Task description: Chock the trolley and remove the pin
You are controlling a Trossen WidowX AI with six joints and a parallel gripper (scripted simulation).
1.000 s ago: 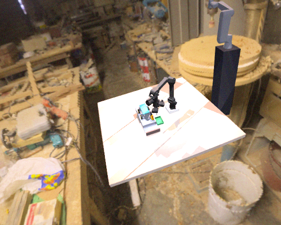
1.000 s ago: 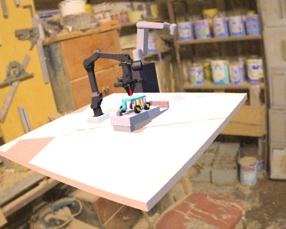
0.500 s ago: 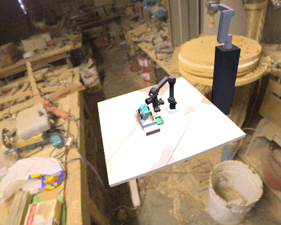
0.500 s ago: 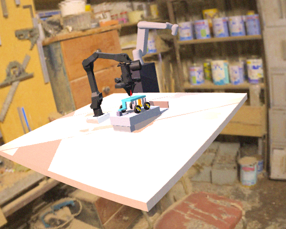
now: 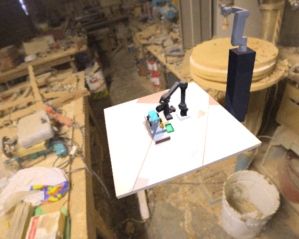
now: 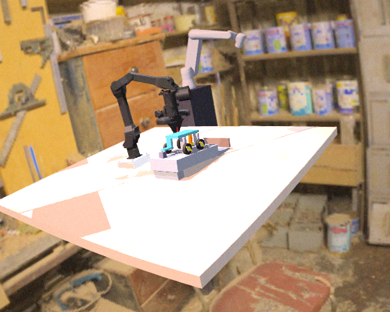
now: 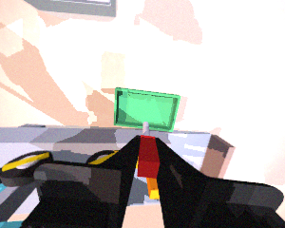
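The green tray is 120 mm below my gripper tip. Also, from my gripper tip: red-headed stop pin right at my gripper tip; grey ramp 130 mm ahead, 80 mm to the right, 70 mm below; trolley 130 mm ahead, 80 mm to the right, 10 mm below.
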